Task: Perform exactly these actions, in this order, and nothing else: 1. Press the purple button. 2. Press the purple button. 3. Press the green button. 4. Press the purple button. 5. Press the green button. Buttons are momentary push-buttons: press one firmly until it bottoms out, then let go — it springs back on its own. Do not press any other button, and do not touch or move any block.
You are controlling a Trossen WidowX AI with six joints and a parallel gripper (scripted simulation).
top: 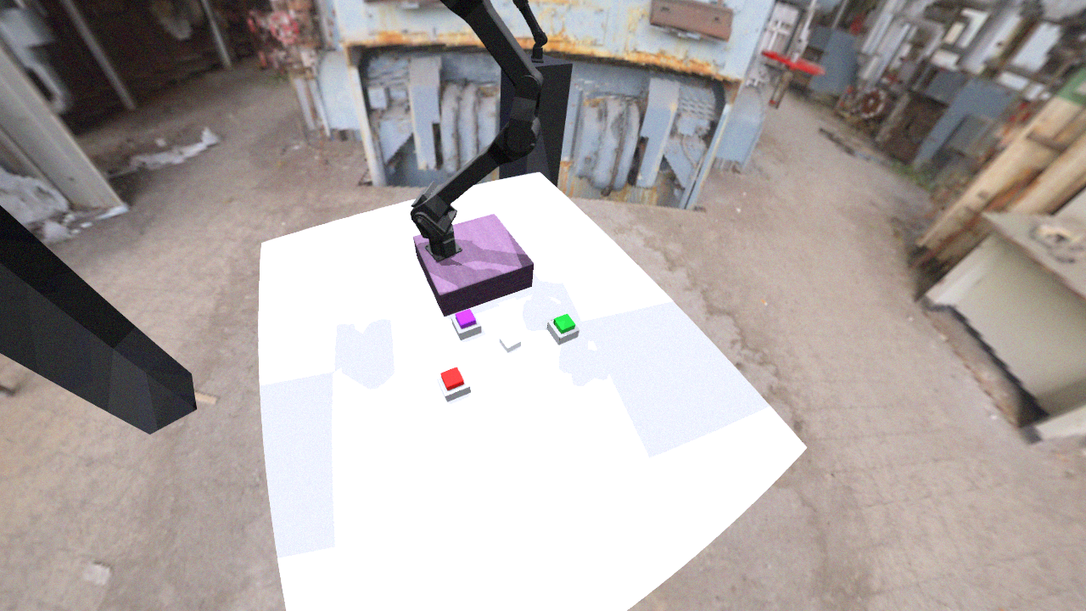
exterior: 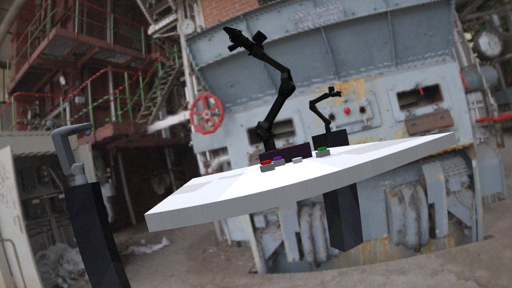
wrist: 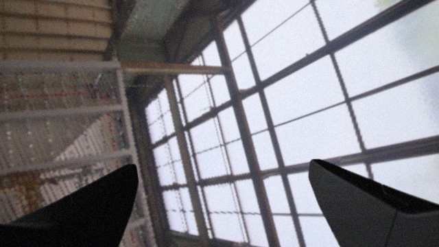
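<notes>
Now: the purple button 73 cm below my gripper tip, 14 cm ahead of it and 7 cm to the left of it. The rest, counted from my gripper tip: green button: 73 cm below, 26 cm ahead, 22 cm to the left; then white block: 76 cm below, 22 cm ahead, 11 cm to the left; then red button: 73 cm below, 24 cm ahead, 3 cm to the right.
</notes>
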